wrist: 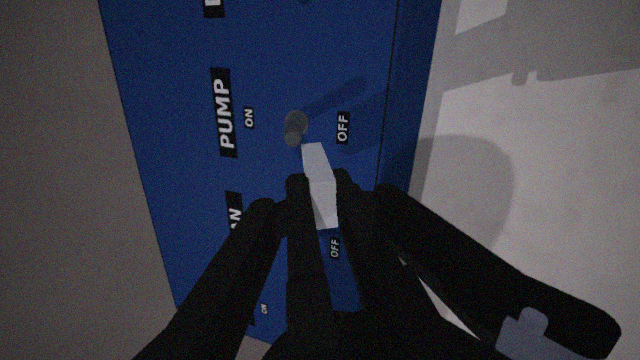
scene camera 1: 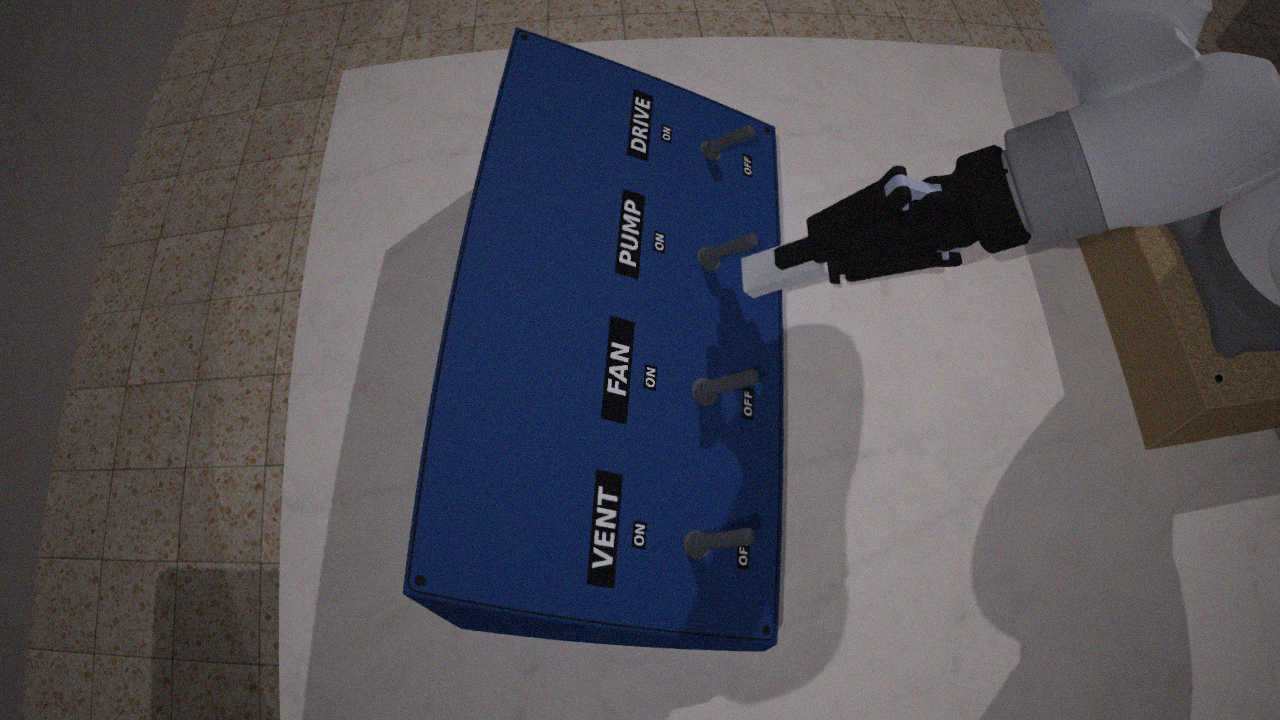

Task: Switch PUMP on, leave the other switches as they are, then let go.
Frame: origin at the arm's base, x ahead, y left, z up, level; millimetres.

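Seen in the pictures: gripper, fingertip midpoint: (wrist: pixel 312 161) (scene camera 1: pixel 747 278); arm's base, link origin: (scene camera 1: pixel 1249 281).
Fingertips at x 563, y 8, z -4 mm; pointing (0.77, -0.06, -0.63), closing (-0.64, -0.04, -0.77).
Offsets run from my fingertips to a thing's top centre. "pt": to the spot under its first point. Level surfaces: height alone.
The blue switch panel {pt dz +56, dx +170, dy -1 mm} (scene camera 1: pixel 528 241) (wrist: pixel 165 100) carries the labels DRIVE, PUMP, FAN and VENT. The PUMP lever {dz +27, dx +11, dy -24 mm} (scene camera 1: pixel 729 249) (wrist: pixel 296 123) is a grey stick. In the scene view it leans to the OFF side, like the other levers. My gripper (scene camera 1: pixel 757 275) (wrist: pixel 312 161) is shut and empty. Its pale fingertips are close beside the PUMP lever, on its OFF side and a little toward FAN; I cannot tell whether they touch it. The PUMP OFF label {pt dz -28, dx -7, dy -22 mm} (wrist: pixel 342 128) shows in the wrist view and is hidden behind the fingertips in the scene view.
The DRIVE lever {pt dz +11, dx +3, dy -139 mm} (scene camera 1: pixel 729 141), FAN lever {pt dz +12, dx +25, dy +99 mm} (scene camera 1: pixel 726 385) and VENT lever {pt dz +13, dx +36, dy +216 mm} (scene camera 1: pixel 720 540) all lean to OFF. The panel stands on a pale table {dz -104 mm} (scene camera 1: pixel 930 402). A brown wooden block (scene camera 1: pixel 1132 358) is at the right, under the arm. The arm's shadow falls across the panel.
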